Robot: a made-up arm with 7 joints. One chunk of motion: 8 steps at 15 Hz.
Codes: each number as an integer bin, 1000 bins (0 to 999) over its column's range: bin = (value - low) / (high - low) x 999, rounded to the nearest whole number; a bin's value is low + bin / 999 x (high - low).
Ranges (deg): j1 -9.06..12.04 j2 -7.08..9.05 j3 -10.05..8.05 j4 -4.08..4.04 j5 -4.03..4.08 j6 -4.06..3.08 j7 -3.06..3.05
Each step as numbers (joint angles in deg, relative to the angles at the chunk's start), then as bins.
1 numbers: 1.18 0.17 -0.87 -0.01 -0.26 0.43 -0.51
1 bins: 485 449 507 501 464 628 417
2 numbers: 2.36 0.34 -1.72 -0.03 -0.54 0.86 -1.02
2 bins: 541 460 460 498 430 688 334
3 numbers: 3.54 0.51 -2.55 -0.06 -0.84 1.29 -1.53
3 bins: 597 470 414 495 393 749 250
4 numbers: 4.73 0.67 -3.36 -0.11 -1.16 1.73 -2.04
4 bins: 653 480 369 488 354 810 167
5 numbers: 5.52 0.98 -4.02 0.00 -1.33 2.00 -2.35
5 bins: 690 499 333 502 333 848 116
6 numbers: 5.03 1.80 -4.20 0.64 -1.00 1.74 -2.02
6 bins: 667 550 323 581 373 812 170
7 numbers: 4.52 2.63 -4.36 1.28 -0.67 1.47 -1.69
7 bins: 643 601 314 659 414 774 224
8 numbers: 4.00 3.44 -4.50 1.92 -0.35 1.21 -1.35
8 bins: 618 652 306 738 453 737 280
